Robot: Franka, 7 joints.
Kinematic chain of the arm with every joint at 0, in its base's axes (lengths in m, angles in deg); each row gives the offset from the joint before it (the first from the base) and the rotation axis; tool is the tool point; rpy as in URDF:
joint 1: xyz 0 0 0.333 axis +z
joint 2: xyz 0 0 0 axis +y
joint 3: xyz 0 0 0.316 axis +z
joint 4: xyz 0.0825 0 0 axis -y
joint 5: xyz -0.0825 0 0.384 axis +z
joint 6: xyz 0 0 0 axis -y
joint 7: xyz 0.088 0 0 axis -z
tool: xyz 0 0 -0.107 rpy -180 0 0
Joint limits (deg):
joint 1: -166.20..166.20
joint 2: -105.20..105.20
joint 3: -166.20..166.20
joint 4: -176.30..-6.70
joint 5: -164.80..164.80
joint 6: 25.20..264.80
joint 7: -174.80..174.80
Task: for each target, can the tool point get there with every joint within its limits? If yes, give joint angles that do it. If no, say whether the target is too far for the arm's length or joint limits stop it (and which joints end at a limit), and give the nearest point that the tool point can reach.
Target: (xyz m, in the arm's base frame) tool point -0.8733 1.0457 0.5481
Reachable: no: too far | nearest point -0.5432 0.6504 0.4668 | short by 0.521 m
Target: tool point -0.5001 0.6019 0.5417
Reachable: yes | joints 103.42 61.14 80.65 -49.29 70.63 188.75 -106.09
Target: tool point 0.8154 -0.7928 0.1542
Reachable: no: too far | nearest point 0.6076 -0.5908 0.1998 | short by 0.293 m
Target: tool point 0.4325 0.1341 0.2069
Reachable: yes | joints -93.49 -36.19 107.17 -135.59 -117.09 174.92 -66.17
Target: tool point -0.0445 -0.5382 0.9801
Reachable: yes | joints -65.72 15.04 -40.61 -45.05 61.17 145.86 48.67
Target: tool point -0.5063 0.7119 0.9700
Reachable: no: too far | nearest point -0.4017 0.5649 0.8385 | short by 0.223 m
